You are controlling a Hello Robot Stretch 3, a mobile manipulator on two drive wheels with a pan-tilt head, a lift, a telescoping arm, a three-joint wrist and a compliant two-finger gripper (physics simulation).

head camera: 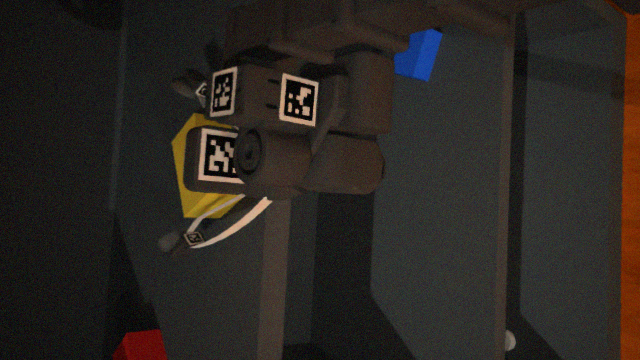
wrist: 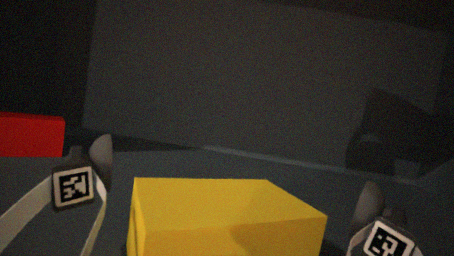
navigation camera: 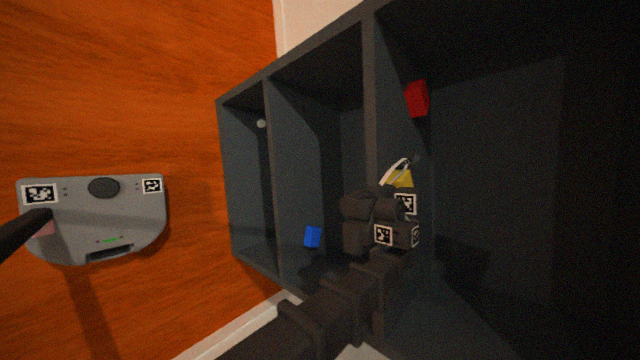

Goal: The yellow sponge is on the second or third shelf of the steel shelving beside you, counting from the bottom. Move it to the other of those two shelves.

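Pixels of known places: gripper, fingertip midpoint: [head camera: 174, 164] [wrist: 232, 176]; robot's base, origin of the base link: [navigation camera: 104, 186].
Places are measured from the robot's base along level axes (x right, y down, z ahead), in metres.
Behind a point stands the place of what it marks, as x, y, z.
The yellow sponge [head camera: 195, 205] @(0.541, -1.035, 0.026) [navigation camera: 404, 179] @(0.528, -1.036, 0.016) [wrist: 225, 210] @(0.544, -1.036, -0.019) rests on the third shelf of the steel shelving [head camera: 274, 280] @(0.469, -0.975, 0.097) [navigation camera: 369, 100] @(0.465, -0.975, 0.216). My gripper [head camera: 177, 162] @(0.595, -1.039, -0.019) [navigation camera: 414, 189] @(0.595, -1.039, -0.019) [wrist: 232, 176] @(0.595, -1.039, -0.019) is open, with its fingertips spread wide on either side of the sponge. In the wrist view there is a gap between the sponge and each fingertip, and the fingertips stand about level with its top face. The sponge's lower part is cut off by the wrist view's bottom edge. In the head view the gripper body hides part of the sponge.
A red block [head camera: 144, 346] @(0.685, -1.017, 0.219) [navigation camera: 417, 98] @(0.657, -1.024, 0.248) [wrist: 31, 135] @(0.677, -1.017, 0.227) stands on the same shelf. A blue block [head camera: 422, 55] @(0.622, -0.570, -0.265) [navigation camera: 313, 236] @(0.634, -0.579, -0.269) is on the second shelf. A white ball [head camera: 509, 340] @(0.668, -0.101, 0.324) [navigation camera: 261, 123] @(0.682, -0.101, 0.329) is on the bottom shelf. My base [navigation camera: 135, 215] @(0.072, -0.160, -0.113) is on the wooden floor beside the shelving.
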